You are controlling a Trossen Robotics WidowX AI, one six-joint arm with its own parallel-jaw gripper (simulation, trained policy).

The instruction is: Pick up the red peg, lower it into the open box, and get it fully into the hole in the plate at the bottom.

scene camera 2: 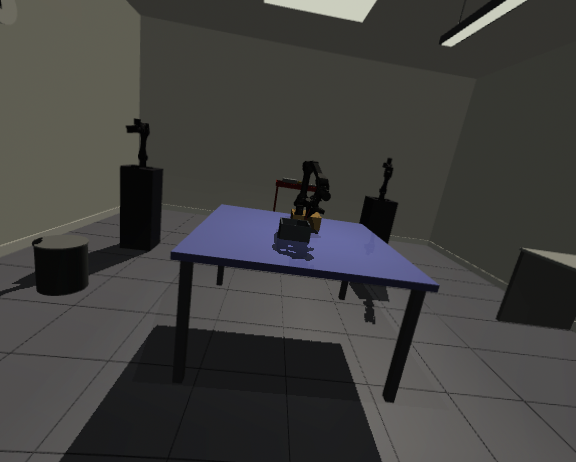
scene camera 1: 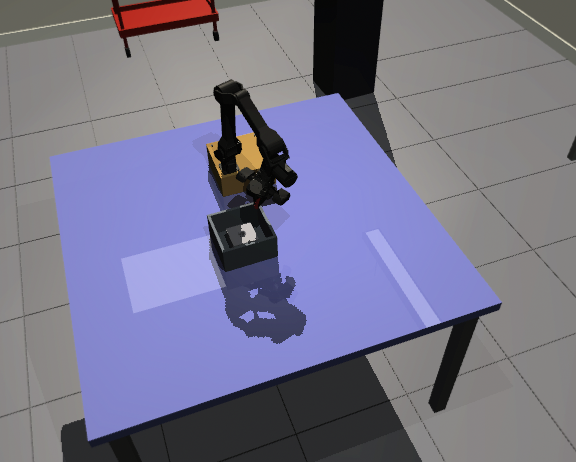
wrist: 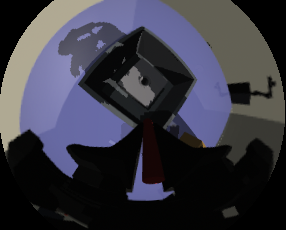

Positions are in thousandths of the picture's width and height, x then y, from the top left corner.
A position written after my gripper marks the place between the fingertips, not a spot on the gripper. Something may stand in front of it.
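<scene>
Pale plate (wrist: 495, 320). Scene camera 2 does not show the plate, hidden by the dark box. Dark box (scene camera 1: 461, 538), also (wrist: 355, 354). My gripper (scene camera 1: 445, 445), also (wrist: 519, 546).
</scene>
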